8 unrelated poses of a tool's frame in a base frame.
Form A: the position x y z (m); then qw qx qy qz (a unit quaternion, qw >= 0).
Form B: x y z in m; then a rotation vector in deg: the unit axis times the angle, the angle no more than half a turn. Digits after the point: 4 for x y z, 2 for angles.
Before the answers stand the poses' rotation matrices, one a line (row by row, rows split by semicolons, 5 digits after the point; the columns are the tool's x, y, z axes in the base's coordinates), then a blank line. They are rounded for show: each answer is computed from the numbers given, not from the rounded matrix.
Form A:
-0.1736, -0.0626, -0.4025, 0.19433, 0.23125, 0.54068, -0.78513
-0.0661, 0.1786, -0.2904, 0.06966, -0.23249, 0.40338, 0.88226
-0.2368, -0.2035, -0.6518, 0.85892, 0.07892, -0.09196, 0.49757
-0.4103, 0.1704, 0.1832, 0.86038, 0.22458, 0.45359, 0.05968
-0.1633, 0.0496, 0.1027, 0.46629, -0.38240, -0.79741, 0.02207
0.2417, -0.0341, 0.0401, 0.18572, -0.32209, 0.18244, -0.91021
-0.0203, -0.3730, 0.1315, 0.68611, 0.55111, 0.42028, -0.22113
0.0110, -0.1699, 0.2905, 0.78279, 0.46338, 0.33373, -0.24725
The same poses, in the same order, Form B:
-0.81752 0.55521 -0.15298; -0.05508 -0.33981 -0.93888; -0.57326 -0.75913 0.30838
-0.88219 -0.31048 -0.35403; -0.06465 -0.66486 0.74416; -0.46643 0.67938 0.56647
0.48794 -0.86926 -0.07944; 0.84023 0.49239 -0.22708; 0.23651 0.04406 0.97063
0.58139 0.10104 0.80733; 0.30643 0.89200 -0.33231; -0.75372 0.44059 0.48764
-0.27269 0.58927 -0.76052; 0.63044 0.70657 0.32142; 0.72677 -0.39181 -0.56418
-0.72353 0.22056 0.65410; -0.45561 -0.86445 -0.21248; 0.51857 -0.45175 0.72595
0.54893 0.76668 0.33298; 0.15980 0.29476 -0.94211; -0.82045 0.57037 0.03929
0.65498 0.69638 0.29334; -0.07780 0.44829 -0.89050; -0.75163 0.56043 0.34780

-0.1736, -0.0626, -0.4025, 37.15, 86.86, -126.13
-0.0661, 0.1786, -0.2904, -40.09, 69.55, 152.13
-0.2368, -0.2035, -0.6518, 9.49, -11.06, 59.86
-0.4103, 0.1704, 0.1832, 27.00, 54.54, 7.18
-0.1633, 0.0496, 0.1027, -53.78, -112.15, 3.10
0.2417, -0.0341, 0.0401, -51.99, 29.45, -146.91
-0.0203, -0.3730, 0.1315, 70.72, 53.93, -28.38
0.0110, -0.1699, 0.2905, 57.31, 41.28, -30.58

